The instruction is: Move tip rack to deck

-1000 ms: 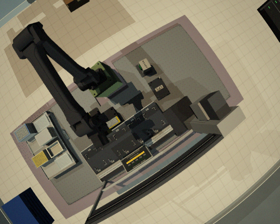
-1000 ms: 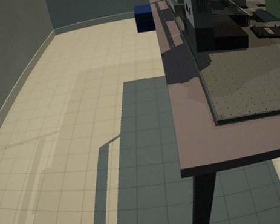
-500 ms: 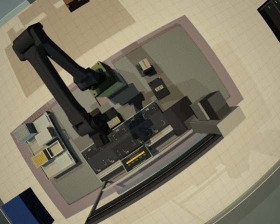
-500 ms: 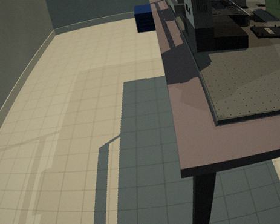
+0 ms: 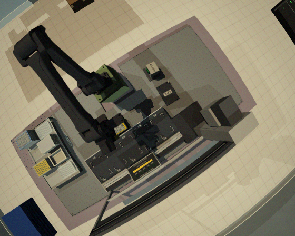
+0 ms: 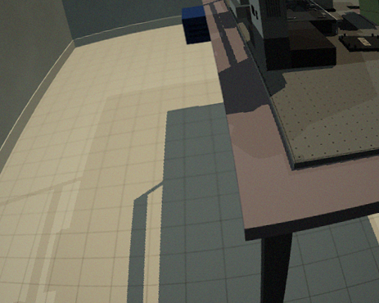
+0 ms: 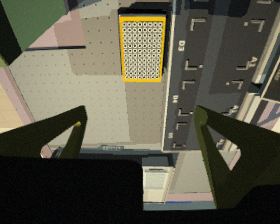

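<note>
The yellow tip rack lies 1 cm to the left of my hand and 22 cm below it. Round my hand: shelf label: 9 cm behind, 36 cm to the right, 27 cm below; ready key box: 20 cm behind, 38 cm to the left, 21 cm below; RG nest: 27 cm below.
</note>
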